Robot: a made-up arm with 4 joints.
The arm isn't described. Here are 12 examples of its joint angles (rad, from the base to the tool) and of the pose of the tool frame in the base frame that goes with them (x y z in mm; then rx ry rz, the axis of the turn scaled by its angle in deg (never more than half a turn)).
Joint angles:
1: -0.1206 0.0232 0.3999 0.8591
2: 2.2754 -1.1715 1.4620 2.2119
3: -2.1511 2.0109 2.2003 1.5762
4: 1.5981 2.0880 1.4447 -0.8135
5: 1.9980 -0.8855 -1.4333 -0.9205
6: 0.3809 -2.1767 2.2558 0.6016
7: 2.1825 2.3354 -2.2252 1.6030
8: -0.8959 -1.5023 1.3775 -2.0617
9: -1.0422 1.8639 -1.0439 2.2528
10: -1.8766 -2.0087 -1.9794 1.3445
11: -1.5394 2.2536 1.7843 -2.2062
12: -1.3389 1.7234 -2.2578 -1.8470
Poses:
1: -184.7 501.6 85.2 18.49 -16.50 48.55
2: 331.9 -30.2 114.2 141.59 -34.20 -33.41
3: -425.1 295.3 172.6 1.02 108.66 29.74
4: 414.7 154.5 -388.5 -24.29 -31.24 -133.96
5: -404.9 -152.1 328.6 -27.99 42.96 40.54
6: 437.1 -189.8 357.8 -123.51 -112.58 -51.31
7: -168.6 418.9 69.4 -2.72 -101.73 51.93
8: -425.5 -75.9 206.8 -3.25 27.94 -29.23
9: 385.4 251.9 179.1 13.86 -4.81 30.41
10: 50.9 -113.7 580.0 141.26 17.80 48.98
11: -427.0 96.4 470.2 -138.28 -38.89 -28.32
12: 167.9 292.1 -97.2 75.64 -2.14 149.80
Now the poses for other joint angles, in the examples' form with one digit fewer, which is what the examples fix.
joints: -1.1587 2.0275 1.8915 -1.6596
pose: -323 199 575 -155.2 6.0 5.6
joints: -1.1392 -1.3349 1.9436 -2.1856
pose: -402 -69 319 -0.7 48.7 -33.5
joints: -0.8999 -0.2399 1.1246 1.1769
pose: -320 331 52 26.5 -69.6 98.5
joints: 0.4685 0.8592 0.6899 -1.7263
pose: 413 540 94 14.0 31.4 -150.9
